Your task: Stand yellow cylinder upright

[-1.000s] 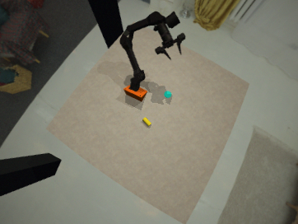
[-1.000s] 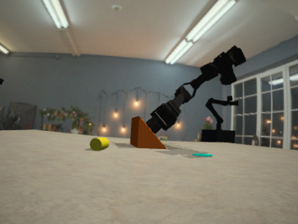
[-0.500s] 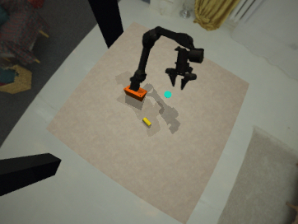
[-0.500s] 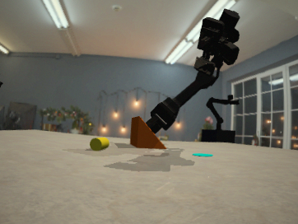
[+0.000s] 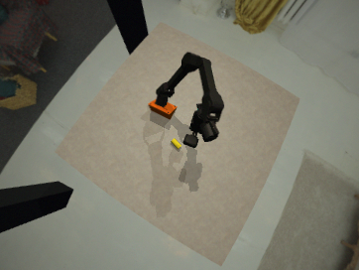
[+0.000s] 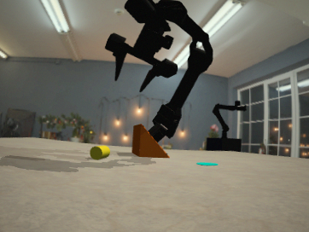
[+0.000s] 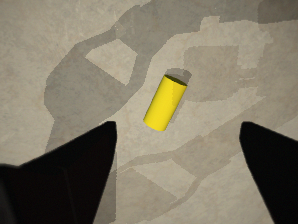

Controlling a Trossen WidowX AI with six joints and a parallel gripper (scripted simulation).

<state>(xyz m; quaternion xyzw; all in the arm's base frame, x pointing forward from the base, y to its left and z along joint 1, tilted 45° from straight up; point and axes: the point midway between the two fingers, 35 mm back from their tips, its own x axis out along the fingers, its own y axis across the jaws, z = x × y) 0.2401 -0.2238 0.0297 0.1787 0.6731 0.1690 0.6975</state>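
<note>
The yellow cylinder lies 6 cm behind my gripper tip, 5 cm to the right of it and 16 cm below it. Also, from my gripper tip: cyan circle: 1 cm ahead, 23 cm to the left, 18 cm below.
</note>
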